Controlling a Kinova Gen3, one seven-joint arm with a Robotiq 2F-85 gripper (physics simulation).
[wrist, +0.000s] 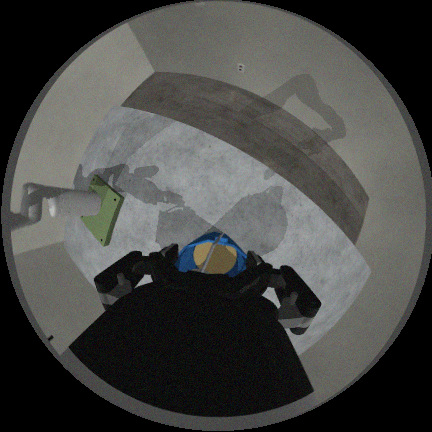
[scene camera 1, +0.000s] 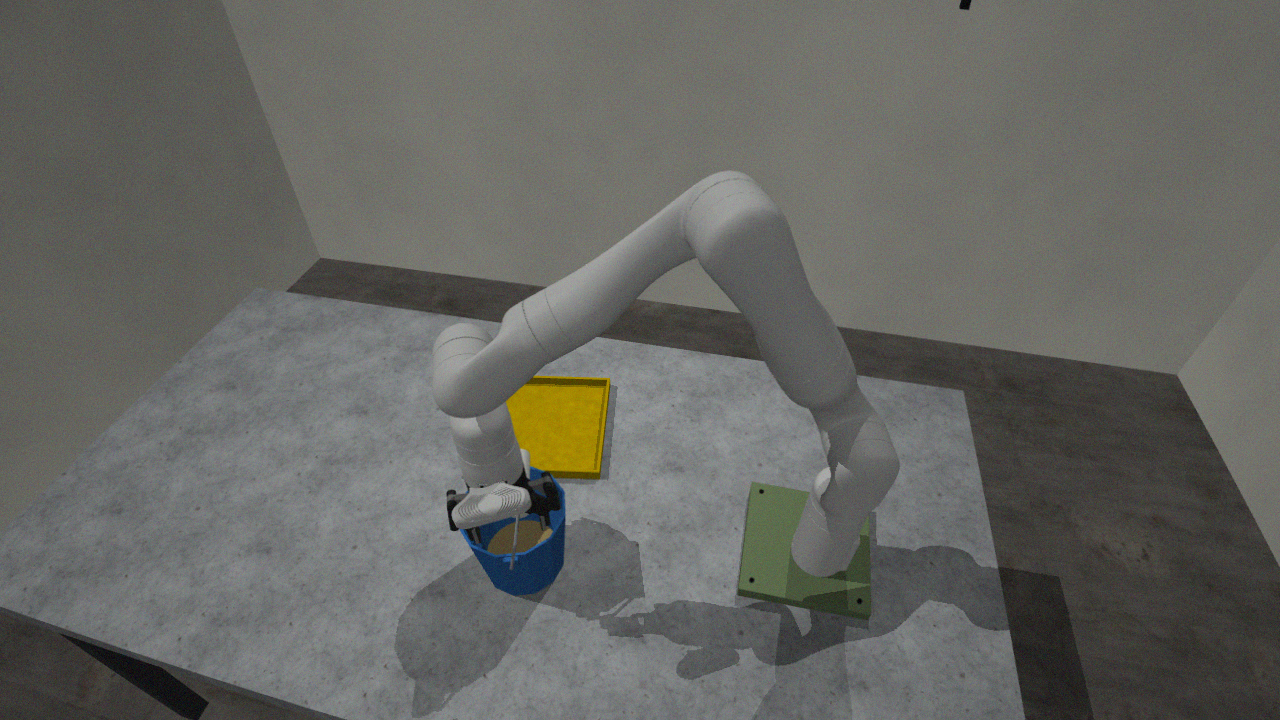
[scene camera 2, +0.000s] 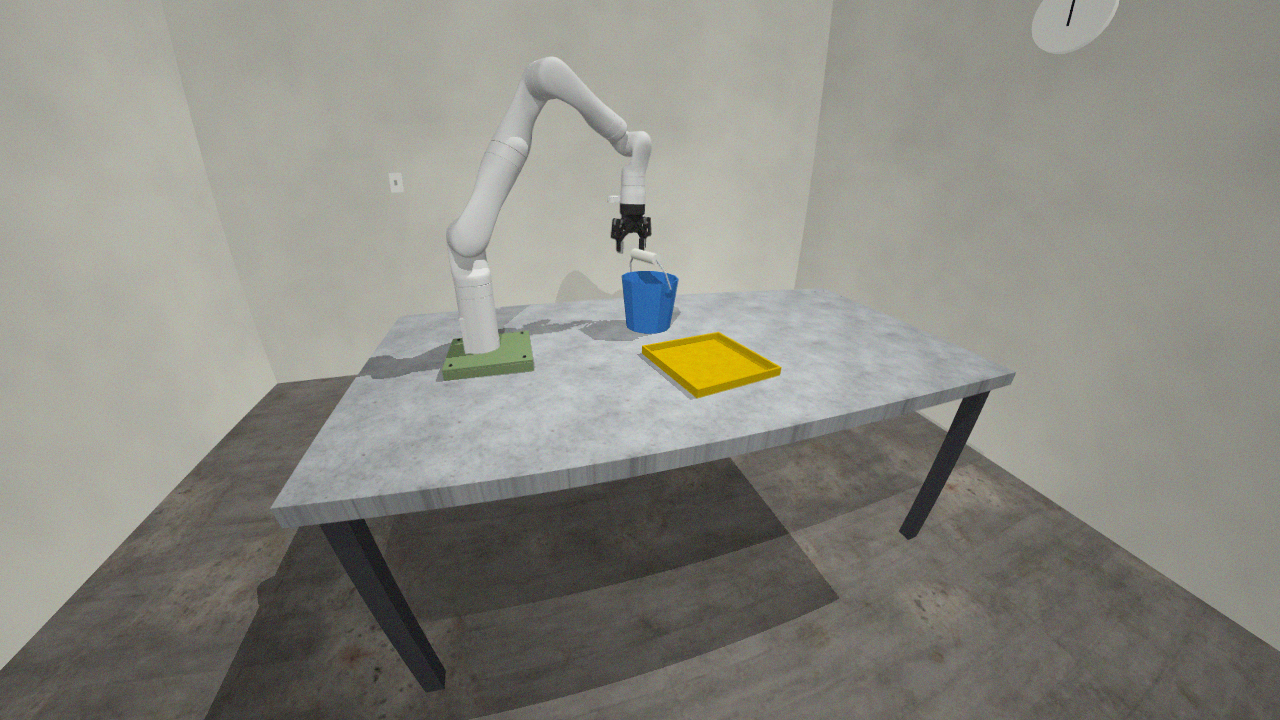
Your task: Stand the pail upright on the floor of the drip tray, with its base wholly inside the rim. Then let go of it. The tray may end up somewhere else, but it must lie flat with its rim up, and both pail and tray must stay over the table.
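Pixels of known places: gripper, fingertip midpoint: (wrist: pixel 211 254) (scene camera 1: pixel 511 531) (scene camera 2: pixel 631 251); arm's base at its link origin: (wrist: pixel 94 203) (scene camera 1: pixel 817 552) (scene camera 2: pixel 482 347).
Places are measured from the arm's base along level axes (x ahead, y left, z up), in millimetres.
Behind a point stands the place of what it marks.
Observation:
The blue pail (scene camera 1: pixel 529 573) @(x 470, y 123, z 61 mm) (scene camera 2: pixel 648 306) @(x 471, y -17, z 64 mm) (wrist: pixel 185 261) @(x 439, y 25, z 51 mm) stands upright on the table, outside the tray, with a tan inner bottom. Its wire handle is raised, with a white grip (scene camera 2: pixel 643 256) @(x 473, y 33, z 200 mm) on top; the grip is hidden in scene camera 1 and the wrist view. The yellow drip tray (scene camera 1: pixel 559 425) @(x 506, y -255, z -21 mm) (scene camera 2: pixel 711 362) @(x 544, y -254, z -22 mm) lies flat, rim up, beside the pail; it does not show in the wrist view. My gripper (scene camera 1: pixel 512 531) @(x 476, y 132, z 197 mm) (scene camera 2: pixel 631 248) @(x 476, y 132, z 197 mm) (wrist: pixel 211 254) @(x 476, y 132, z 197 mm) is open and empty, pointing down above the pail, its fingertips close to the height of the grip or slightly above.
The green base plate (scene camera 1: pixel 771 541) @(x 79, y -12, z 1 mm) (scene camera 2: pixel 488 364) @(x 7, y -122, z 4 mm) (wrist: pixel 106 220) @(x 103, y -25, z 2 mm) carries the arm's foot, across the table from the pail. The grey table (scene camera 1: pixel 268 465) @(x 1075, y -86, z -26 mm) (scene camera 2: pixel 537 420) @(x 80, y -349, z -26 mm) (wrist: pixel 215 165) @(x 395, y 296, z -26 mm) bears everything; its long edge lies beyond the pail on the side away from the tray.

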